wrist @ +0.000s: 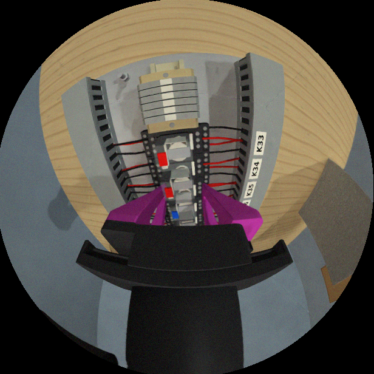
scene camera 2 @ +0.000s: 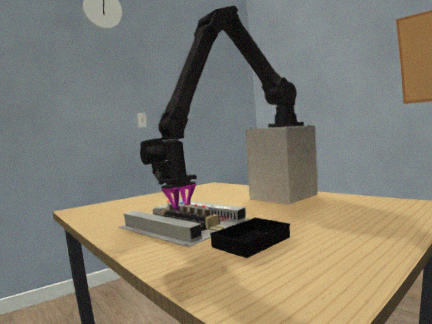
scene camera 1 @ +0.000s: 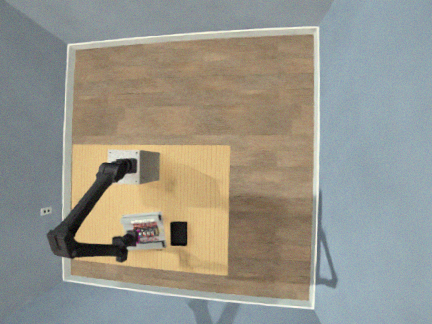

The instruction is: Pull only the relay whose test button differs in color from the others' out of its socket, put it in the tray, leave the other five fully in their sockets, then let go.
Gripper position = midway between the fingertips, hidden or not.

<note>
In view: my gripper (scene camera 2: 181,209), a relay (wrist: 173,151), a relay (wrist: 178,184) and a grey panel (wrist: 216,81).
My gripper is seen too in the wrist view (wrist: 184,188).
</note>
